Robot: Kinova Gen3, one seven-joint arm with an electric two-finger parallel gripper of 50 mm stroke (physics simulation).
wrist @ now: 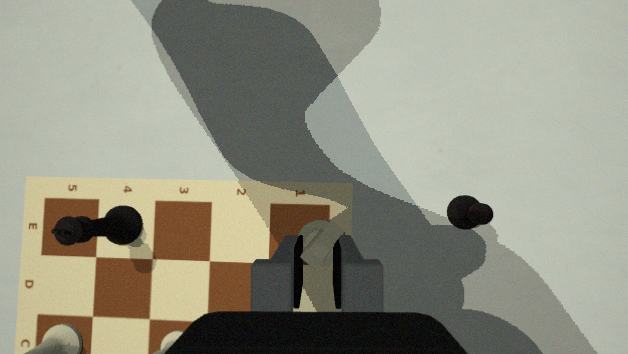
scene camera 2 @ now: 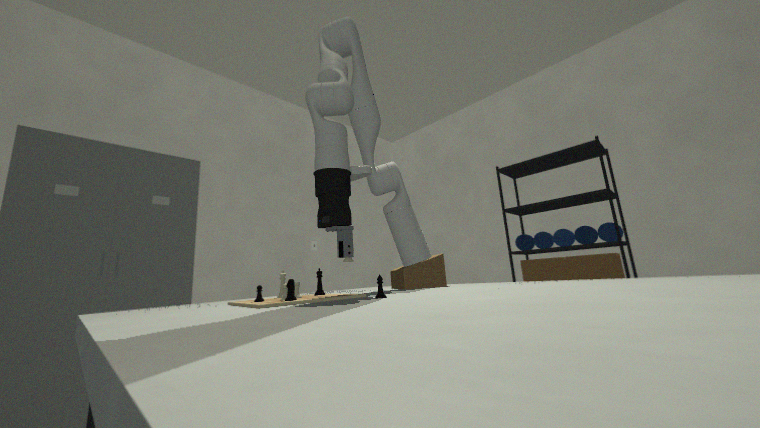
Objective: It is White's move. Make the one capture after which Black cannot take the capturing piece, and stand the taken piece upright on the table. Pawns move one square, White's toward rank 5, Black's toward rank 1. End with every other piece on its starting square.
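My gripper is shut on a white knight, held in the air above the rank 1 side of the chessboard. The knight's round base shows below the fingertips. A black bishop stands upright on the table, off the board beyond rank 1. A black king stands on E4. A tall white piece stands on C5. Another white piece shows partly on C3. A black knight and a black pawn also stand on the board.
The arm's wooden base block stands behind the board. The near table edge runs along the left in the scene view. A shelf rack and a grey cabinet stand in the background. The arm's shadow crosses the board and table.
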